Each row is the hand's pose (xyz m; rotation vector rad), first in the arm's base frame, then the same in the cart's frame.
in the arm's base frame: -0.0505 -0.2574 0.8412 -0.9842 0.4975 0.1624
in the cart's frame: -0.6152 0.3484 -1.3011 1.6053 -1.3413 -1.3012
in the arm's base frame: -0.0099 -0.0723 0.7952 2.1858 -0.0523 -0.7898
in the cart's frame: -0.7922 0.2933 -1.2404 -0.6817 0.8729 -1.1155
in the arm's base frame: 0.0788 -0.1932 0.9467 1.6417 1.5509 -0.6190
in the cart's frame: -0.7265 0.3301 -1.4399 -1.5079 1.3378 -2.1141
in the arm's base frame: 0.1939 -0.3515 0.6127 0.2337 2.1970 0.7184
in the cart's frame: -0.5371 0.0109 -1.3298 0.7726 -1.4532 0.9249
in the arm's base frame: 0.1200 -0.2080 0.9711 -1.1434 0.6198 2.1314
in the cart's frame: -0.7265 0.3168 -1.4882 -0.5026 -1.3391 -0.9235
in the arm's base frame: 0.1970 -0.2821 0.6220 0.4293 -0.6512 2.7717
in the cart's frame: -0.6058 0.0174 -1.3176 -2.0841 -2.0403 -0.7036
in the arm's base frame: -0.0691 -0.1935 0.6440 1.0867 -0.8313 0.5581
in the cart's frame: -0.6337 0.2275 -1.1327 -0.1148 1.8187 0.4269
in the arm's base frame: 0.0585 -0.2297 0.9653 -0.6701 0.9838 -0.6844
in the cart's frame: -0.6906 0.3565 -1.4504 2.4209 -0.8572 -0.4488
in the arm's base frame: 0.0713 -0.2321 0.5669 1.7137 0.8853 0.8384
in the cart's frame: -0.6141 0.0716 -1.1823 -0.1978 2.5162 -1.4009
